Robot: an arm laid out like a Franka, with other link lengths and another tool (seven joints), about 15 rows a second.
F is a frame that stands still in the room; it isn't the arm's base.
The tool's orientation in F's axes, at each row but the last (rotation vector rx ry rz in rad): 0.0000 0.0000 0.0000; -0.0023 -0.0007 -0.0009; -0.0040 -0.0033 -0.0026; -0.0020 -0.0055 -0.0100; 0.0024 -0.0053 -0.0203; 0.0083 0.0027 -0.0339
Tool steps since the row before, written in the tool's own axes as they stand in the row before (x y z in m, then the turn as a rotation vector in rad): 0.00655 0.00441 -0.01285 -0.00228 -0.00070 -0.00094; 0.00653 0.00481 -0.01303 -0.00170 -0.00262 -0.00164; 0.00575 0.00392 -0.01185 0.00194 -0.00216 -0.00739; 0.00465 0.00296 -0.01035 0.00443 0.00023 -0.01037; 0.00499 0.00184 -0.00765 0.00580 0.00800 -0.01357; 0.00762 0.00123 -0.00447 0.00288 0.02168 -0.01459
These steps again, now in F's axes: 0.00655 0.00441 -0.01285 -0.00228 -0.00070 -0.00094; 0.00654 0.00477 -0.01304 -0.00170 -0.00262 -0.00164; 0.00580 0.00386 -0.01185 0.00196 -0.00219 -0.00737; 0.00474 0.00289 -0.01033 0.00449 0.00016 -0.01035; 0.00507 0.00176 -0.00762 0.00603 0.00791 -0.01352; 0.00765 0.00101 -0.00448 0.00358 0.02169 -0.01442
